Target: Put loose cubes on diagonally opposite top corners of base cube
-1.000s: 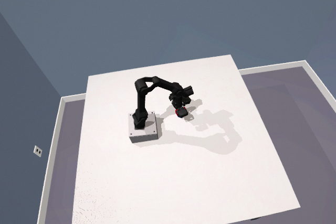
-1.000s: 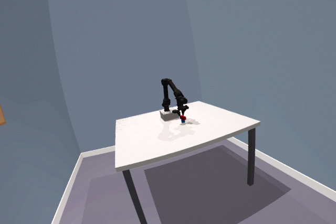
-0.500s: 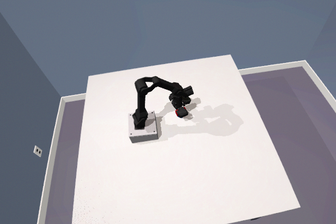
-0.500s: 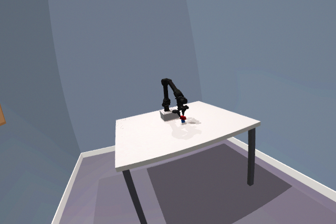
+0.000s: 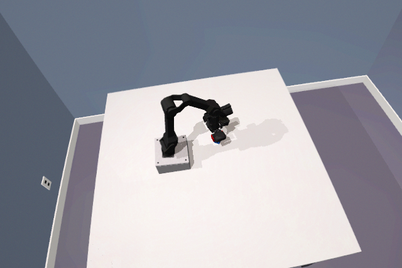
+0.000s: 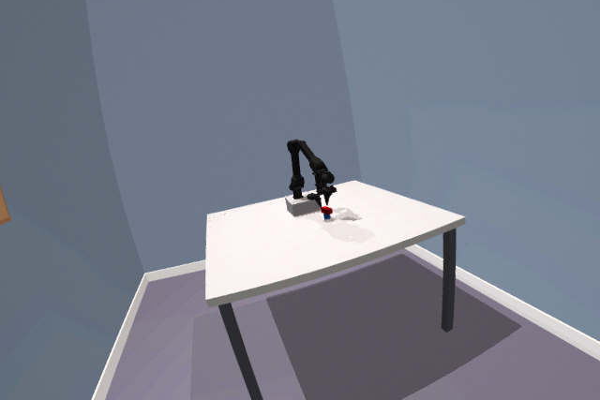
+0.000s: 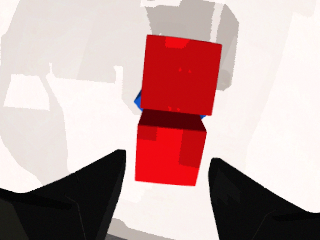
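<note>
The blue base cube lies 2 cm ahead of my gripper tip, 1 cm to the left of it and 5 cm below it.
</note>
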